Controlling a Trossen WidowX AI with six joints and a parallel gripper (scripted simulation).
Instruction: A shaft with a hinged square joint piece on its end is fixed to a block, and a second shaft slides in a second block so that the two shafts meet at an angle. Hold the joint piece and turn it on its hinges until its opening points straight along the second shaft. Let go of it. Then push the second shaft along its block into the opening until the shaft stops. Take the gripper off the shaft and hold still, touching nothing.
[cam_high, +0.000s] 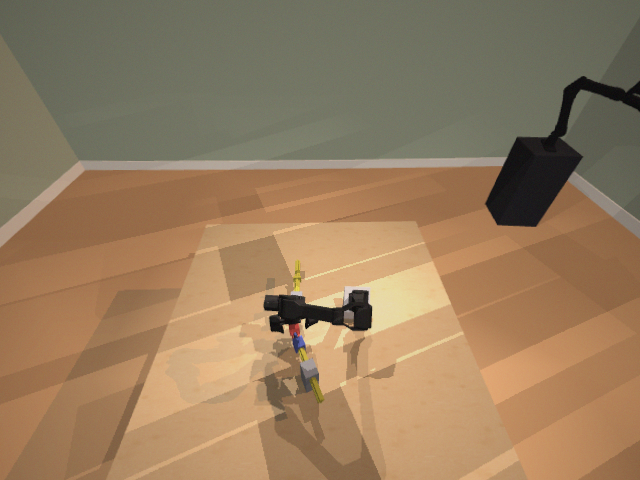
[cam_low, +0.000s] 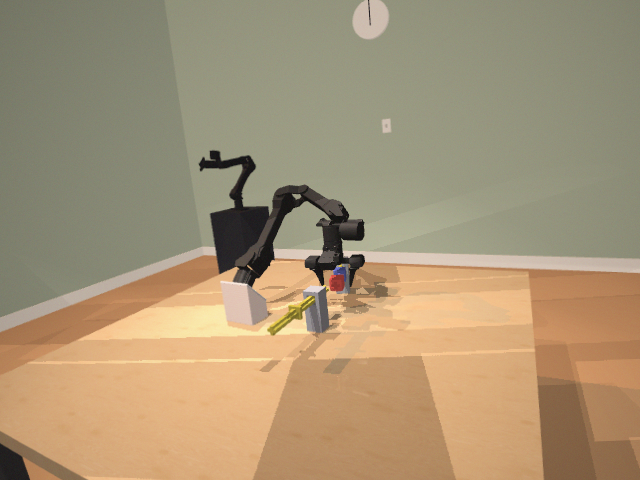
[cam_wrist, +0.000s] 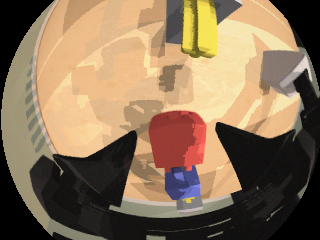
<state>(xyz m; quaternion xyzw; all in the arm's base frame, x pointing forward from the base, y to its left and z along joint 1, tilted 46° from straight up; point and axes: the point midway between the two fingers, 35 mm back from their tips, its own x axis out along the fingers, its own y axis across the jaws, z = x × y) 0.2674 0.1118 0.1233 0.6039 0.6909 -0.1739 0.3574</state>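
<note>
Now: the red square joint piece 10 mm above my gripper tip.
</note>
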